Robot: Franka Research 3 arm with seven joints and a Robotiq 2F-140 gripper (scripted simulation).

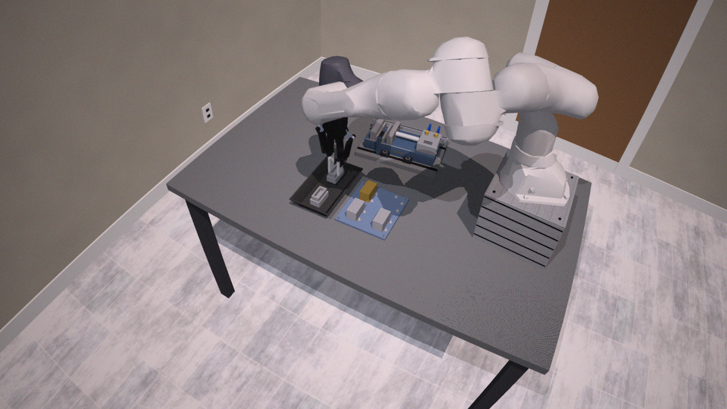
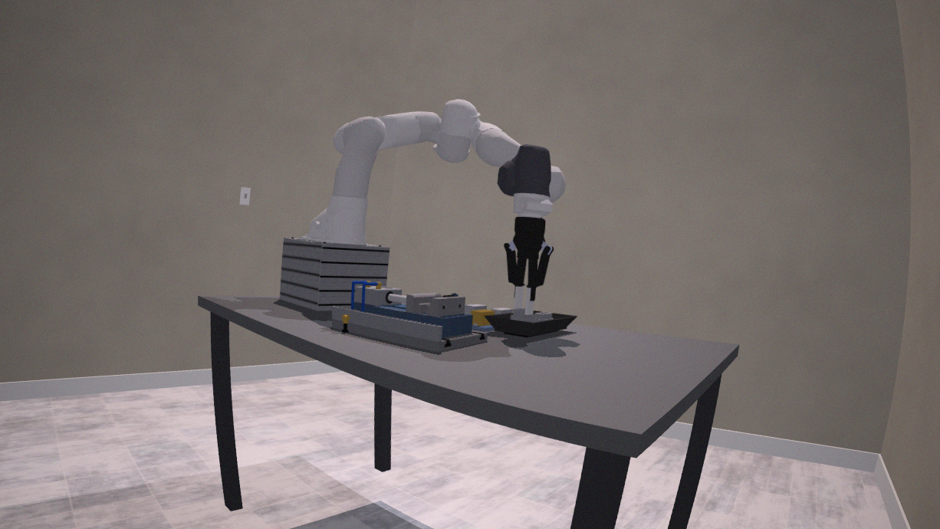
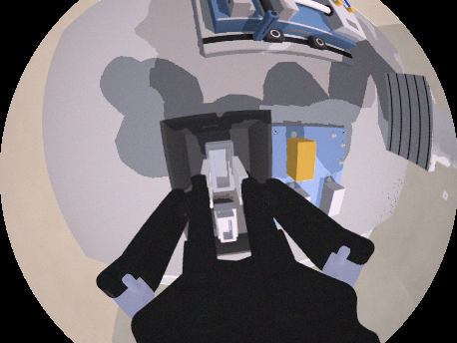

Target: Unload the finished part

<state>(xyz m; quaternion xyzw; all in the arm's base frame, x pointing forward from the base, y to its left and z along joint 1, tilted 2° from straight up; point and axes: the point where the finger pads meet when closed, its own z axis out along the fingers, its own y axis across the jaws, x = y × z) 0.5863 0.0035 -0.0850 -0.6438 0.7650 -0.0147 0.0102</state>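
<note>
The yellow block is 12 cm behind my hand, 3 cm to the left of it and 6 cm below it. From my hand the other things lie so: grey rail: 18 cm behind, 33 cm to the right, 5 cm below; then blue vise: 17 cm behind, 24 cm to the right, 4 cm below; then blue plate: 15 cm behind, 8 cm to the left, 8 cm below.
</note>
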